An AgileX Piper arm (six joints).
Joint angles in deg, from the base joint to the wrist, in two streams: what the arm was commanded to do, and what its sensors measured. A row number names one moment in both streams.
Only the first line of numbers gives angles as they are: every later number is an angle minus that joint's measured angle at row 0.
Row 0, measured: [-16.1 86.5 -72.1 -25.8 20.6 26.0]
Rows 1 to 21, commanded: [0.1 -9.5 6.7 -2.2 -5.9 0.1]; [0.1 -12.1 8.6 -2.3 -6.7 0.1]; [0.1 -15.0 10.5 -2.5 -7.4 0.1]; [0.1 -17.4 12.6 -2.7 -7.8 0.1]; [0.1 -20.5 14.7 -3.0 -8.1 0.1]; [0.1 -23.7 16.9 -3.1 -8.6 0.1]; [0.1 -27.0 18.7 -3.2 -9.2 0.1]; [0.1 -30.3 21.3 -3.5 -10.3 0.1]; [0.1 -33.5 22.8 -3.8 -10.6 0.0]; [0.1 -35.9 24.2 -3.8 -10.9 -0.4]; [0.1 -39.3 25.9 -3.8 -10.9 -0.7]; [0.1 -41.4 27.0 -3.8 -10.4 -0.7]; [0.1 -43.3 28.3 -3.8 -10.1 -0.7]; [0.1 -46.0 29.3 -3.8 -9.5 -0.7]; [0.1 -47.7 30.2 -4.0 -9.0 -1.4]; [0.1 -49.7 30.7 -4.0 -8.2 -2.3]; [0.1 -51.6 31.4 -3.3 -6.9 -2.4]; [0.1 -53.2 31.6 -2.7 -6.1 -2.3]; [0.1 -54.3 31.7 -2.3 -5.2 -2.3]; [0.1 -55.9 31.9 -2.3 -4.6 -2.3]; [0.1 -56.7 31.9 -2.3 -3.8 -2.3]
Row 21, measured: [0.0 -52.5 31.2 -3.0 -6.5 -1.6]
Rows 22 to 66, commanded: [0.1 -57.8 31.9 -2.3 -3.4 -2.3]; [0.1 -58.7 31.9 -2.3 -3.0 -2.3]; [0.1 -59.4 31.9 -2.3 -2.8 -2.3]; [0.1 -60.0 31.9 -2.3 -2.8 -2.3]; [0.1 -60.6 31.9 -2.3 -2.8 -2.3]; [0.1 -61.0 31.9 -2.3 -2.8 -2.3]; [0.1 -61.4 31.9 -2.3 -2.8 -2.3]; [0.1 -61.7 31.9 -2.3 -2.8 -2.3]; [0.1 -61.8 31.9 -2.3 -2.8 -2.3]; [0.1 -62.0 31.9 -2.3 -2.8 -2.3]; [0.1 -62.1 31.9 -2.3 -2.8 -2.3]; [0.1 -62.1 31.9 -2.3 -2.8 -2.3]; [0.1 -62.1 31.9 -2.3 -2.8 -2.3]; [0.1 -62.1 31.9 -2.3 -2.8 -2.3]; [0.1 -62.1 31.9 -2.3 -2.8 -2.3]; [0.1 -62.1 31.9 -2.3 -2.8 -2.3]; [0.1 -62.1 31.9 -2.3 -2.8 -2.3]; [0.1 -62.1 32.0 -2.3 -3.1 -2.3]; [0.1 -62.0 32.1 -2.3 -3.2 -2.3]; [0.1 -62.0 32.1 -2.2 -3.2 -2.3]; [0.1 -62.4 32.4 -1.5 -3.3 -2.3]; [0.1 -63.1 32.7 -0.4 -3.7 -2.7]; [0.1 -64.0 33.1 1.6 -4.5 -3.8]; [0.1 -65.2 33.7 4.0 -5.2 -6.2]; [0.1 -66.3 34.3 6.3 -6.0 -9.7]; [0.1 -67.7 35.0 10.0 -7.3 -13.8]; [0.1 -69.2 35.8 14.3 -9.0 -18.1]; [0.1 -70.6 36.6 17.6 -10.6 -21.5]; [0.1 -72.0 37.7 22.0 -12.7 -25.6]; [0.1 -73.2 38.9 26.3 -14.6 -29.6]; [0.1 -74.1 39.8 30.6 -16.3 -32.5]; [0.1 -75.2 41.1 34.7 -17.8 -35.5]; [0.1 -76.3 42.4 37.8 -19.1 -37.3]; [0.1 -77.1 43.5 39.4 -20.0 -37.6]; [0.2 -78.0 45.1 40.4 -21.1 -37.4]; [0.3 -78.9 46.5 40.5 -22.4 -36.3]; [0.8 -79.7 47.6 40.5 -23.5 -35.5]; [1.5 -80.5 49.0 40.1 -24.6 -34.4]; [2.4 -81.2 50.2 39.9 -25.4 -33.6]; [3.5 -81.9 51.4 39.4 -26.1 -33.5]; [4.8 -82.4 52.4 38.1 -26.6 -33.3]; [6.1 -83.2 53.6 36.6 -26.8 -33.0]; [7.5 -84.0 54.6 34.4 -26.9 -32.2]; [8.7 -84.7 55.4 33.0 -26.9 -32.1]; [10.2 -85.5 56.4 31.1 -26.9 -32.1]
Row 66, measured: [5.7 -83.0 53.0 37.2 -25.5 -33.1]
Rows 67 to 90, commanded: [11.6 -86.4 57.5 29.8 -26.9 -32.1]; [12.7 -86.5 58.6 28.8 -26.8 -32.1]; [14.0 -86.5 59.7 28.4 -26.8 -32.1]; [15.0 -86.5 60.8 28.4 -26.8 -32.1]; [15.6 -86.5 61.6 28.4 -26.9 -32.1]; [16.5 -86.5 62.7 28.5 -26.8 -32.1]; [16.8 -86.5 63.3 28.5 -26.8 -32.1]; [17.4 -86.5 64.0 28.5 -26.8 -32.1]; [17.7 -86.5 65.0 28.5 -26.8 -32.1]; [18.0 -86.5 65.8 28.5 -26.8 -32.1]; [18.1 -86.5 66.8 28.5 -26.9 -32.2]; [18.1 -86.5 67.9 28.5 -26.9 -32.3]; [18.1 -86.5 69.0 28.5 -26.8 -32.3]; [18.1 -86.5 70.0 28.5 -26.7 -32.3]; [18.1 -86.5 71.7 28.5 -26.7 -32.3]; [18.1 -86.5 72.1 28.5 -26.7 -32.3]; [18.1 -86.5 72.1 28.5 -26.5 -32.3]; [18.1 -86.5 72.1 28.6 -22.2 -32.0]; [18.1 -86.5 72.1 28.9 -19.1 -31.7]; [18.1 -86.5 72.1 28.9 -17.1 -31.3]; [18.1 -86.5 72.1 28.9 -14.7 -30.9]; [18.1 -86.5 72.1 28.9 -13.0 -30.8]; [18.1 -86.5 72.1 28.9 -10.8 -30.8]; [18.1 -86.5 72.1 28.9 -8.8 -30.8]
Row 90, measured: [17.9 -86.2 71.9 29.1 -16.3 -31.4]
